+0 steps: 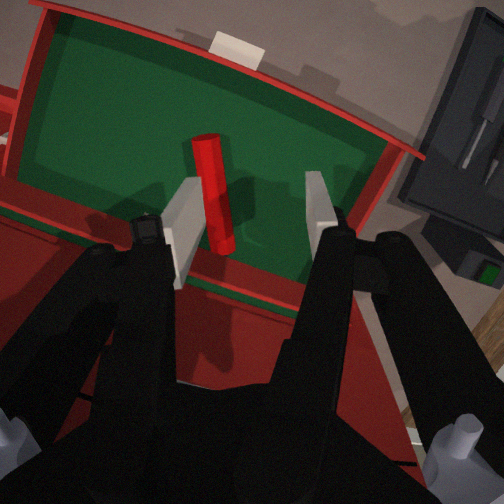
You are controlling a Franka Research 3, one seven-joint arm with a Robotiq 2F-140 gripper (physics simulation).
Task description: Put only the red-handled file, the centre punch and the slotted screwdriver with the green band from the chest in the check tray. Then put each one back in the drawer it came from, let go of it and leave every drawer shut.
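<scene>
An open drawer with a green liner [200, 130] stands out from the red chest [240, 340]. A red cylinder, the handle of the file [214, 192], lies in the drawer near its chest-side edge; I cannot see a blade. My gripper [252, 212] is open above the drawer. Its left pad sits just left of the red handle and its right pad is well to the right, neither touching it. A dark grey check tray [467, 140] at the right holds two slim grey tools [480, 145].
A white handle tab [236, 50] sticks out from the drawer's far front edge. A small dark block with a green mark [480, 270] sits below the tray. A strip of wood surface [492, 330] shows at the right edge.
</scene>
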